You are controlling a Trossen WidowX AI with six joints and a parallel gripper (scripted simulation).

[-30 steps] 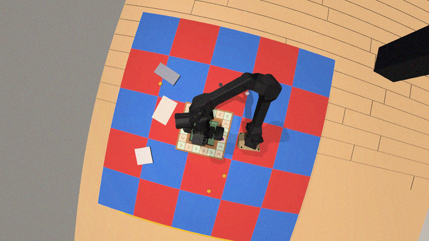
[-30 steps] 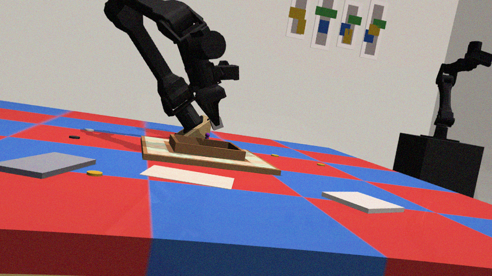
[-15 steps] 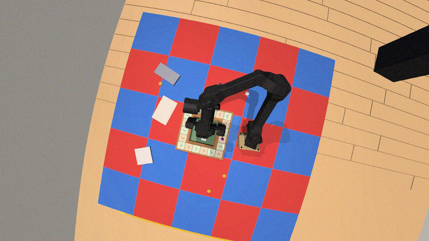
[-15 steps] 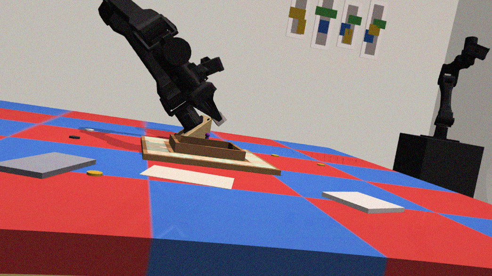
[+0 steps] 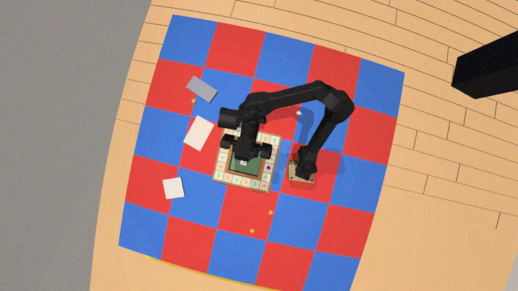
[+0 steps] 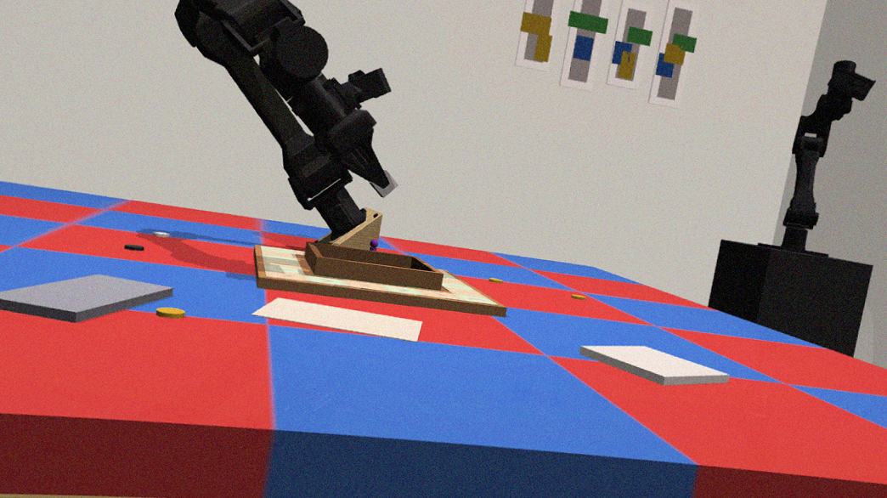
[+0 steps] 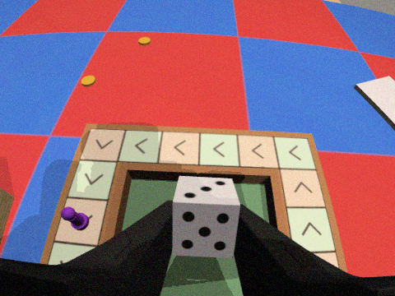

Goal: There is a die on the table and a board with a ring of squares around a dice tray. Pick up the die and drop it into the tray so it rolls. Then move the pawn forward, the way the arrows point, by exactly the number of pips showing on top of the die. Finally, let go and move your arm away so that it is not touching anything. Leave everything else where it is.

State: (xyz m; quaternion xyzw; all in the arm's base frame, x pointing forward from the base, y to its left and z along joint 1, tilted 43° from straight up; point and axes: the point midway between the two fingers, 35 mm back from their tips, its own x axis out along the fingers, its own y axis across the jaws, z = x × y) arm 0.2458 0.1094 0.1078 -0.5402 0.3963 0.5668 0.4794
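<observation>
My gripper tip is right at the grey die. Also, from my gripper tip: cream sheet: 270 mm ahead, 30 mm to the right, 130 mm below; green tray: 120 mm below; purple pawn: 110 mm behind, 100 mm below.
</observation>
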